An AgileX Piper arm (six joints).
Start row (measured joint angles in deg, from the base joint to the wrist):
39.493 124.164 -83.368 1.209 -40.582 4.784
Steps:
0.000 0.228 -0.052 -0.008 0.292 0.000
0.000 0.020 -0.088 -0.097 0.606 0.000
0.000 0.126 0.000 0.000 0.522 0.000
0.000 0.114 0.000 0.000 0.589 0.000
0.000 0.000 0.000 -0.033 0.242 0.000
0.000 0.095 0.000 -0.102 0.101 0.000
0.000 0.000 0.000 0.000 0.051 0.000
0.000 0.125 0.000 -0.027 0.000 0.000
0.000 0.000 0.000 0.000 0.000 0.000
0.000 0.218 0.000 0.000 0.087 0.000
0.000 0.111 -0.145 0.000 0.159 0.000
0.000 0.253 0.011 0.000 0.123 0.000
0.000 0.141 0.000 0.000 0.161 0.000
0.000 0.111 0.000 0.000 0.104 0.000
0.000 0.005 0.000 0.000 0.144 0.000
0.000 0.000 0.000 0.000 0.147 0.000
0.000 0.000 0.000 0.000 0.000 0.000
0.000 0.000 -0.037 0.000 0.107 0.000
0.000 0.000 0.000 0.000 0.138 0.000
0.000 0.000 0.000 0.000 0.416 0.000
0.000 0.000 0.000 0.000 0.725 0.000
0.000 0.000 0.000 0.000 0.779 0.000
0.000 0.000 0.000 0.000 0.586 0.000
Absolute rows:
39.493 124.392 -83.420 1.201 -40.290 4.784
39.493 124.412 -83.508 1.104 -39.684 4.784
39.493 124.538 -83.508 1.104 -39.162 4.784
39.493 124.652 -83.508 1.104 -38.573 4.784
39.493 124.652 -83.508 1.071 -38.331 4.784
39.493 124.747 -83.508 0.969 -38.230 4.784
39.493 124.747 -83.508 0.969 -38.179 4.784
39.493 124.872 -83.508 0.942 -38.179 4.784
39.493 124.872 -83.508 0.942 -38.179 4.784
39.493 125.090 -83.508 0.942 -38.092 4.784
39.493 125.201 -83.653 0.942 -37.933 4.784
39.493 125.454 -83.642 0.942 -37.810 4.784
39.493 125.595 -83.642 0.942 -37.649 4.784
39.493 125.706 -83.642 0.942 -37.545 4.784
39.493 125.711 -83.642 0.942 -37.401 4.784
39.493 125.711 -83.642 0.942 -37.254 4.784
39.493 125.711 -83.642 0.942 -37.254 4.784
39.493 125.711 -83.679 0.942 -37.147 4.784
39.493 125.711 -83.679 0.942 -37.009 4.784
39.493 125.711 -83.679 0.942 -36.593 4.784
39.493 125.711 -83.679 0.942 -35.868 4.784
39.493 125.711 -83.679 0.942 -35.089 4.784
39.493 125.711 -83.679 0.942 -34.503 4.784

